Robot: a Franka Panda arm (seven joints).
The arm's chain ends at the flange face. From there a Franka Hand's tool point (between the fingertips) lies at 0.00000 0.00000 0.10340 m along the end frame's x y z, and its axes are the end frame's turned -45 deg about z.
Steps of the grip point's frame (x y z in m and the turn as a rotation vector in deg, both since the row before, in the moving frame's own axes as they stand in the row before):
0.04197, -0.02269, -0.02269, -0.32, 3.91, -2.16
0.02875, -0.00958, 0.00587, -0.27, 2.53, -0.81
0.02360, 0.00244, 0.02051, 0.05, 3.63, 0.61
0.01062, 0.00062, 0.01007, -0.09, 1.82, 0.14
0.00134, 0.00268, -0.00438, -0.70, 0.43, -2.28
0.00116, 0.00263, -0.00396, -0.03, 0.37, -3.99
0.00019, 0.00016, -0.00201, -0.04, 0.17, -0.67
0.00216, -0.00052, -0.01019, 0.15, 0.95, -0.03
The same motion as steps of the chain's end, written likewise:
0.00833, -0.04104, -0.02245, 2.54, 2.99, -2.16
0.01000, -0.02420, 0.00597, 1.60, 1.98, -0.81
0.01382, -0.01029, 0.02072, 2.60, 2.53, 0.61
0.00551, -0.00487, 0.01012, 1.22, 1.35, 0.14
0.00139, 0.00063, -0.00437, -0.19, 0.80, -2.28
0.00219, 0.00149, -0.00396, 0.24, 0.28, -3.99
-0.00002, 0.00015, -0.00201, 0.09, 0.15, -0.67
0.00014, -0.00049, -0.01018, 0.78, 0.57, -0.03

